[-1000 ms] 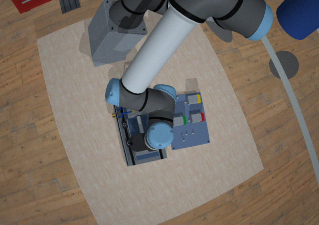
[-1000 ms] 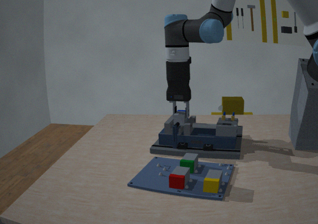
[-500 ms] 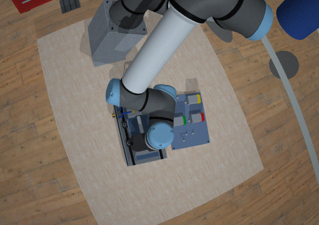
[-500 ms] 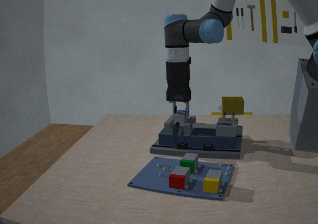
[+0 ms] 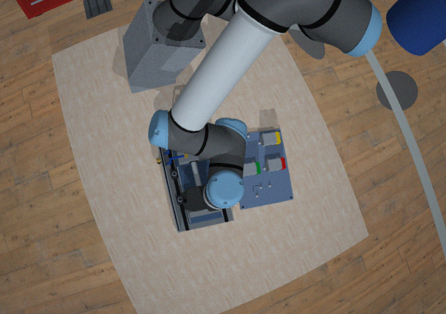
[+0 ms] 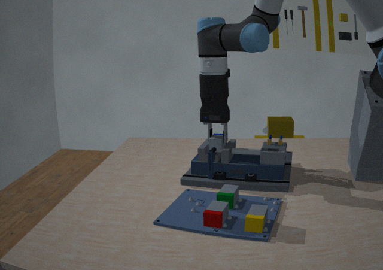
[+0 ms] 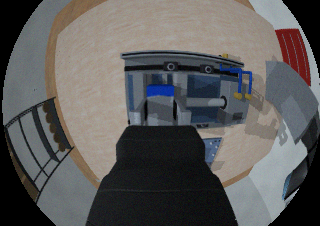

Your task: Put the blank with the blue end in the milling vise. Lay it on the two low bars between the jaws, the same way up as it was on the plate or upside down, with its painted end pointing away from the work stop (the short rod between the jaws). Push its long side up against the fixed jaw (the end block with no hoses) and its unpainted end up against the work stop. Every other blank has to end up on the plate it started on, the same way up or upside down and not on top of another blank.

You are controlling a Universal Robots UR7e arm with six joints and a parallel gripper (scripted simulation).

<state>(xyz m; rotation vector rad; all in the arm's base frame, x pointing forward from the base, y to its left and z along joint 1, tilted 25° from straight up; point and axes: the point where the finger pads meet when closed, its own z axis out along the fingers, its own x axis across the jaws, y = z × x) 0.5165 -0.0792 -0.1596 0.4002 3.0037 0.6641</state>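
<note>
My gripper is now 3 cm short of the fixed jaw, 1 cm to the left of it and 4 cm above it. Round my hand: milling vise 6 cm behind, 2 cm to the left, 8 cm below; blue plate 1 cm behind, 24 cm to the left, 12 cm below; green-ended blank 3 cm behind, 20 cm to the left, 9 cm below.
</note>
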